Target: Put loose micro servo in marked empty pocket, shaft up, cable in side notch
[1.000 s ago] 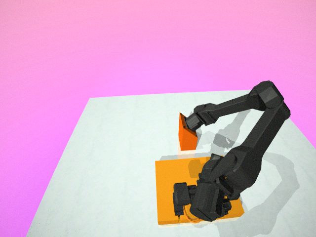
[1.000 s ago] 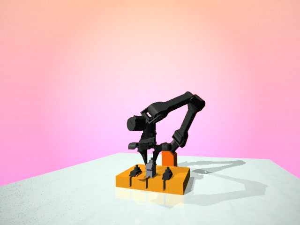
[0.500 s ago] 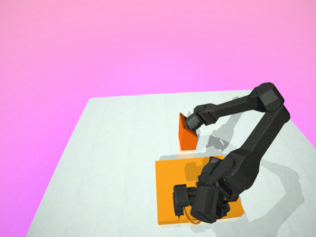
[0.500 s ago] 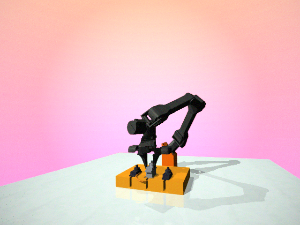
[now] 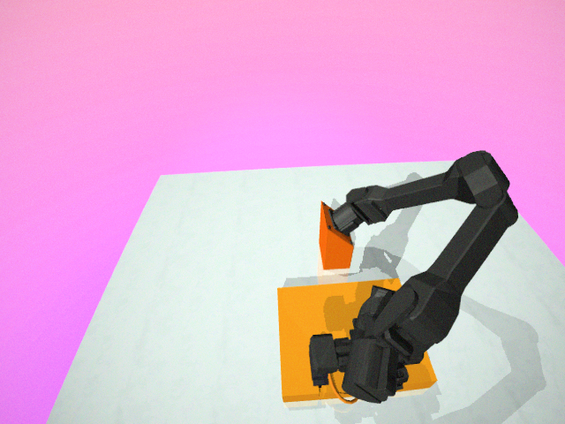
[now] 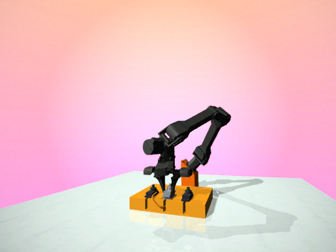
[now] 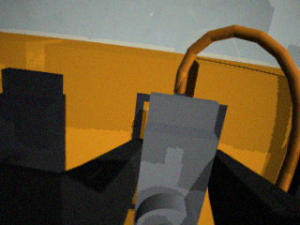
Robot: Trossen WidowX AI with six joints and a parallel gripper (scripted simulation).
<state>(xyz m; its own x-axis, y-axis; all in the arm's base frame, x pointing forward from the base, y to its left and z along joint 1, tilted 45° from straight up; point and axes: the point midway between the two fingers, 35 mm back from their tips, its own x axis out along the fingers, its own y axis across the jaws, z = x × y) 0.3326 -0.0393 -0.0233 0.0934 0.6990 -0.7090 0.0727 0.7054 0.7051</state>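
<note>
Now: the orange deck 120 mm behind my gripper tip, 40 mm below it and 10 mm to the left of it.
</note>
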